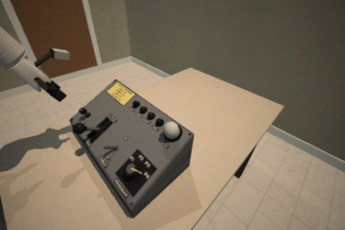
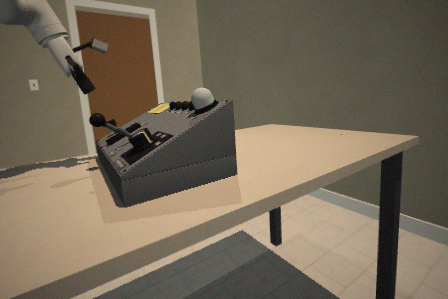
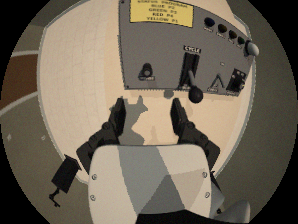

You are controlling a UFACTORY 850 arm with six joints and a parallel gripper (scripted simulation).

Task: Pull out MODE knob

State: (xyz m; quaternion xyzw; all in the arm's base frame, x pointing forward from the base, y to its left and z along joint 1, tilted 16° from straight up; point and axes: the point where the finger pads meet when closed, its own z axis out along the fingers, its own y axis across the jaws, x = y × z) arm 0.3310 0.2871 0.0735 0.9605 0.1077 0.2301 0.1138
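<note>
The mode knob is 13 cm below my hand, 6 cm ahead of it and 1 cm to the left of it. The rest, counted from my hand: toggle 23 cm to the right, 14 cm below, 10 cm ahead; black ball lever 12 cm below, 11 cm to the right, 6 cm ahead; grey sloped console 17 cm to the right, 16 cm below, 12 cm ahead.
</note>
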